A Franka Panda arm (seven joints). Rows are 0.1 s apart.
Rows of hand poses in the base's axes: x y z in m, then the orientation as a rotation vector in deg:
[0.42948 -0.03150 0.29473 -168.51 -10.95 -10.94]
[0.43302 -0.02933 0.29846 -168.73 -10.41 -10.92]
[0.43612 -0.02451 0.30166 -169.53 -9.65 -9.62]
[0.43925 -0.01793 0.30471 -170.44 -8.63 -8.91]
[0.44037 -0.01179 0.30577 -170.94 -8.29 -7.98]
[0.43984 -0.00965 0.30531 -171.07 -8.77 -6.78]
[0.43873 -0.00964 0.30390 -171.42 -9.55 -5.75]
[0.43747 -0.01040 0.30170 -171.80 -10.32 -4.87]
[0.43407 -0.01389 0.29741 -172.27 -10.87 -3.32]
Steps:
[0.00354 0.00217 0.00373 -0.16 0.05 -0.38]
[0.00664 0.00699 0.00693 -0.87 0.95 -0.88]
[0.00977 0.01357 0.00998 -1.67 1.47 -1.59]
[0.01089 0.01971 0.01104 -2.13 2.10 -1.81]
[0.01036 0.02185 0.01058 -2.31 2.86 -1.42]
[0.00925 0.02186 0.00917 -2.74 3.48 -0.88]
[0.00799 0.02110 0.00697 -3.20 4.00 -0.36]
[0.00459 0.01761 0.00268 -3.76 4.96 0.05]

